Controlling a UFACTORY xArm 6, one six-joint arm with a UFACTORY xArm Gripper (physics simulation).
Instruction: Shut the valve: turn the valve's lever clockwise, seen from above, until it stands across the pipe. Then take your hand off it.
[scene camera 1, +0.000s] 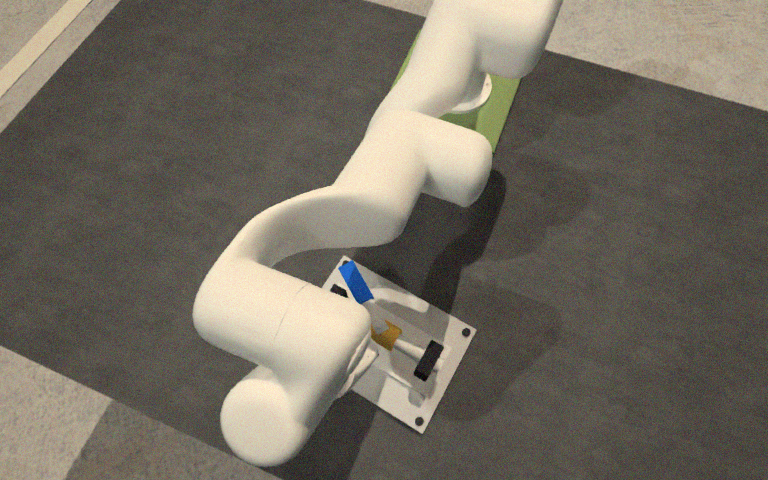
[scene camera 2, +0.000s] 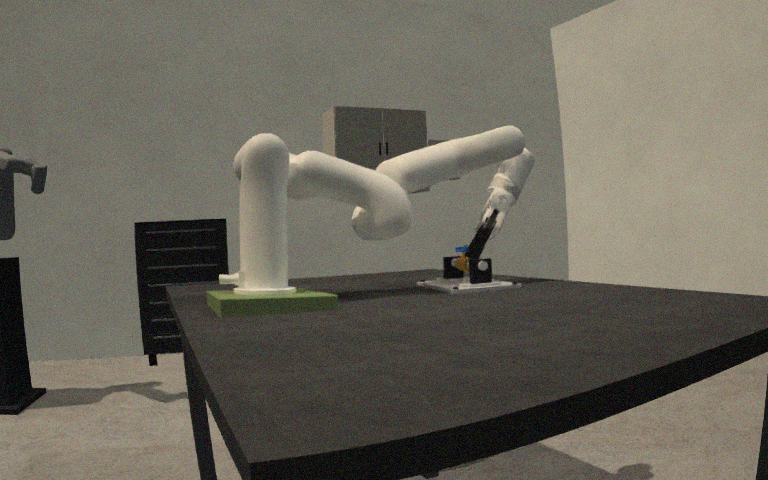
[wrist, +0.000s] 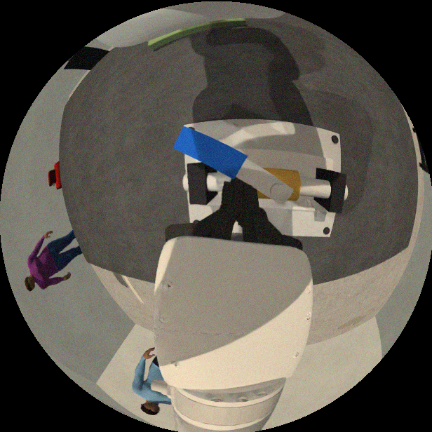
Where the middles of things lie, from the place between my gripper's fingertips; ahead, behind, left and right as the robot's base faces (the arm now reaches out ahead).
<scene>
My gripper is now 6 cm above the white base plate (scene camera 1: 404, 403) and 4 cm to the right of it.
</scene>
